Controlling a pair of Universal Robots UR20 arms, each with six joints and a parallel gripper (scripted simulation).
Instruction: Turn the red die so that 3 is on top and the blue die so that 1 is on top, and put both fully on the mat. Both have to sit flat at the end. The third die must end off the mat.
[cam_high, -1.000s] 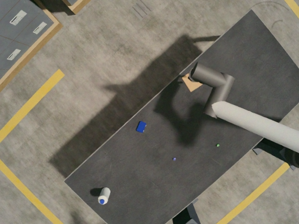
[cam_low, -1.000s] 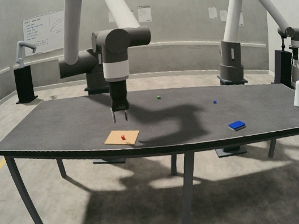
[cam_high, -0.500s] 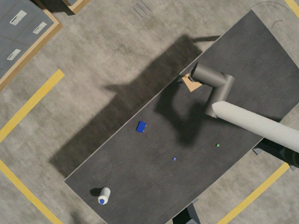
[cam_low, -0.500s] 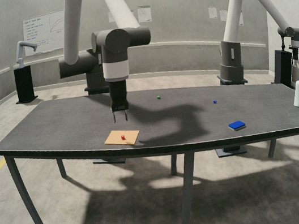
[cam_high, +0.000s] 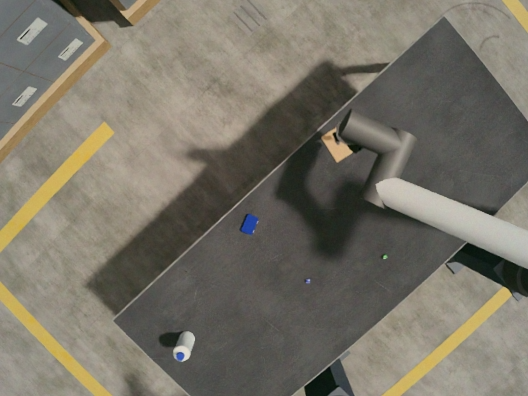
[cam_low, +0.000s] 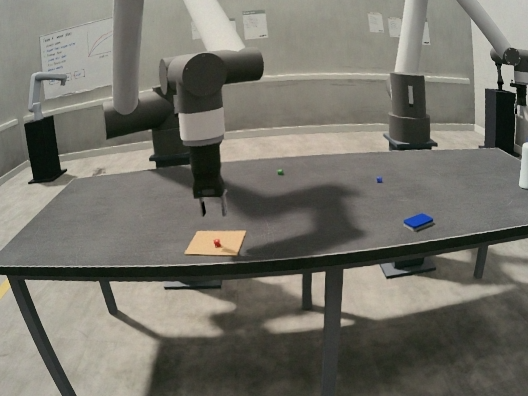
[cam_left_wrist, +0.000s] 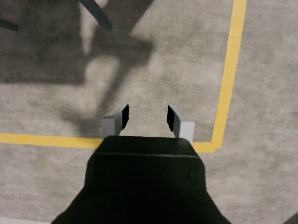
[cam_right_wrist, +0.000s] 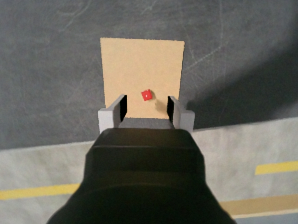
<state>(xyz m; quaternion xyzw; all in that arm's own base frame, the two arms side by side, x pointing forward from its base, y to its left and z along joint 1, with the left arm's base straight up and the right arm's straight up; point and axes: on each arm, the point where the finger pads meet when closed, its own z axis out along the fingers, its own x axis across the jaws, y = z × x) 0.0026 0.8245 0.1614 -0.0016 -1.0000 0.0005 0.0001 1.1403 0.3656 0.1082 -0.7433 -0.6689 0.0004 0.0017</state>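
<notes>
The red die is 10 cm below my right hand and 1 cm ahead of it. Round my right hand: tan mat (11 cm below, 2 cm behind, 1 cm to the right); then blue die (52 cm to the left, 44 cm behind, 10 cm below); then green die (59 cm behind, 16 cm to the left, 10 cm below).
</notes>
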